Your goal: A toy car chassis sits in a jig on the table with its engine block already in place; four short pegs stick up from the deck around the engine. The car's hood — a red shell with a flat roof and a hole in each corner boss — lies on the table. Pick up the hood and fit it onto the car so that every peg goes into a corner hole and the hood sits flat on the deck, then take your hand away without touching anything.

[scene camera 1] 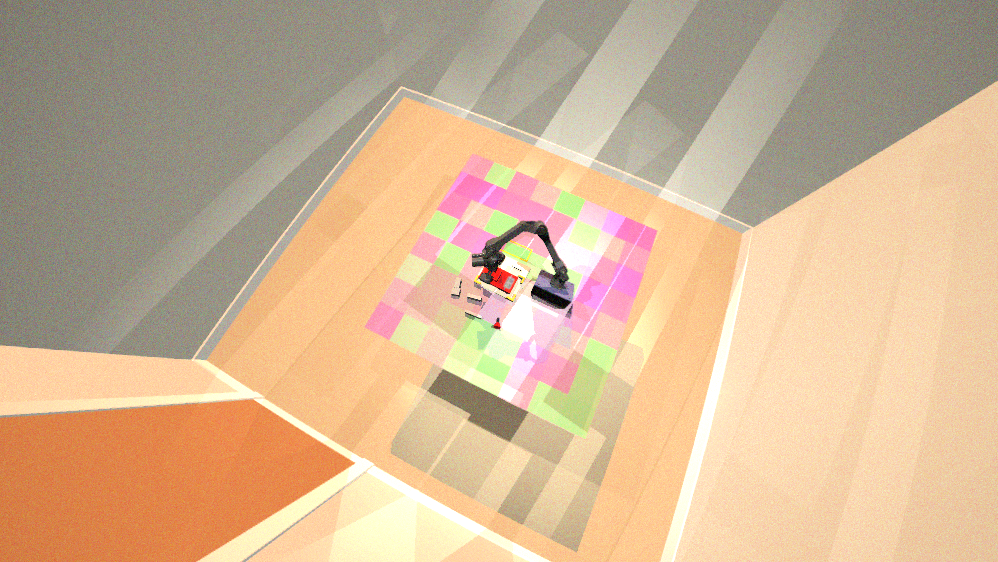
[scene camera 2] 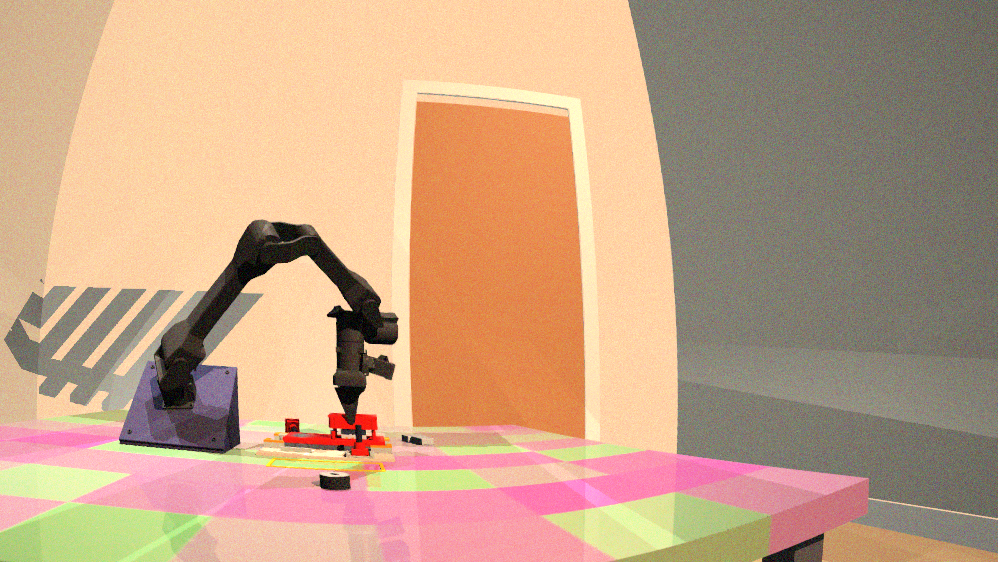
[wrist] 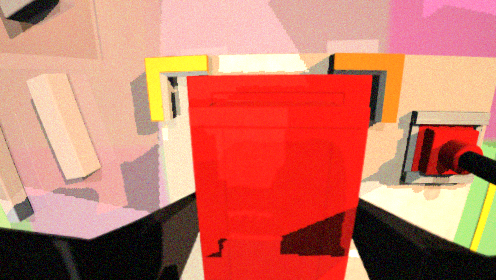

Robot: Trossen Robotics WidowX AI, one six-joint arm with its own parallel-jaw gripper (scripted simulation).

Path:
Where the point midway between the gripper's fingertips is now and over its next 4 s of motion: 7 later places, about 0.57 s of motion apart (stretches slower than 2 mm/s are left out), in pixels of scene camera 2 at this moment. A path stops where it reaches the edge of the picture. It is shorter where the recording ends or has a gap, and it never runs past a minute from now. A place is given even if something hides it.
The gripper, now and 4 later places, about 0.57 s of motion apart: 352, 421; 353, 425; 353, 429; 351, 416; 351, 395

